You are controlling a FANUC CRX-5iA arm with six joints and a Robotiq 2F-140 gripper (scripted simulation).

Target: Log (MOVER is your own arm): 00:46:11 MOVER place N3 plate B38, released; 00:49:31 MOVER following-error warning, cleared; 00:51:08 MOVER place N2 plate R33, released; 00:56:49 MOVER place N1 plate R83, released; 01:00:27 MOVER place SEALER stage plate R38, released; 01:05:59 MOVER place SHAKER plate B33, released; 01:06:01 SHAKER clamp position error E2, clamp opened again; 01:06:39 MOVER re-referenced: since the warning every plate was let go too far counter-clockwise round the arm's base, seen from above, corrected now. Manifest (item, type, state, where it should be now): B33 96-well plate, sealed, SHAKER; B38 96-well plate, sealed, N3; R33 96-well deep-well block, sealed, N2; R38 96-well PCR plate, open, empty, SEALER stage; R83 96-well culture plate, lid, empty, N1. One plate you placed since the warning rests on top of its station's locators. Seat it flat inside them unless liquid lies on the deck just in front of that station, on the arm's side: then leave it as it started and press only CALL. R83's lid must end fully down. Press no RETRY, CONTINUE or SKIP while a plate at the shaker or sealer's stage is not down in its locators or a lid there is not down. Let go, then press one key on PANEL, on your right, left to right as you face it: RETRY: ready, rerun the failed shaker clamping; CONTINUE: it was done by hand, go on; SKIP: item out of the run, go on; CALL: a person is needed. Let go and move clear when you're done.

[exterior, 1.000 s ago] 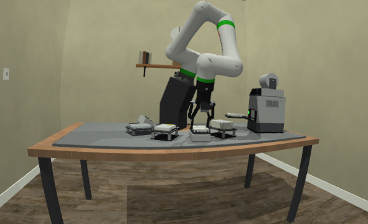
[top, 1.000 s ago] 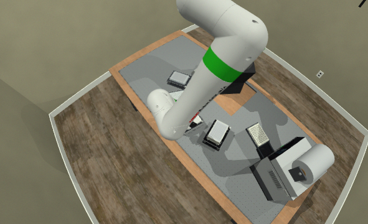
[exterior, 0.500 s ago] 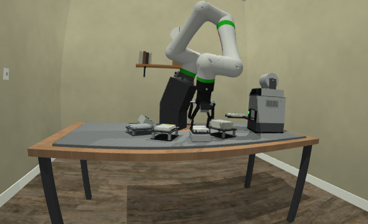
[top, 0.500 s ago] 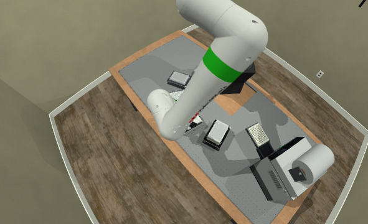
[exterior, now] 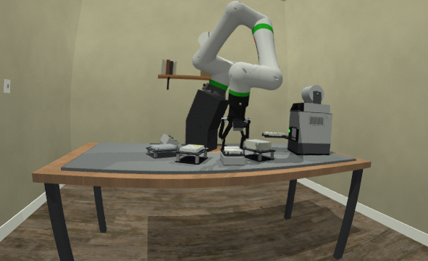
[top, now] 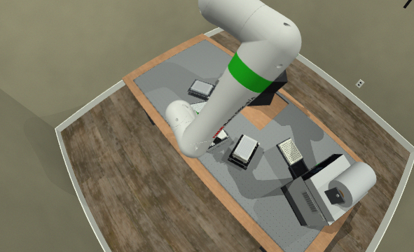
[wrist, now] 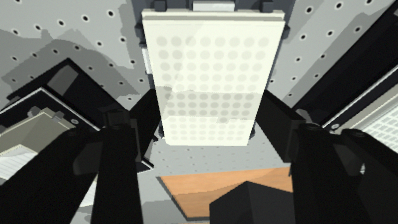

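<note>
The grey shaker is 5 cm below my hand, 3 cm ahead of it and 1 cm to the left of it. The rest, counted from my hand: white retry button: 37 cm behind, 19 cm to the right, 2 cm below; flat plate: 29 cm to the right, 23 cm behind, 4 cm below; PCR plate: 40 cm to the left, 16 cm behind, 3 cm above.
</note>
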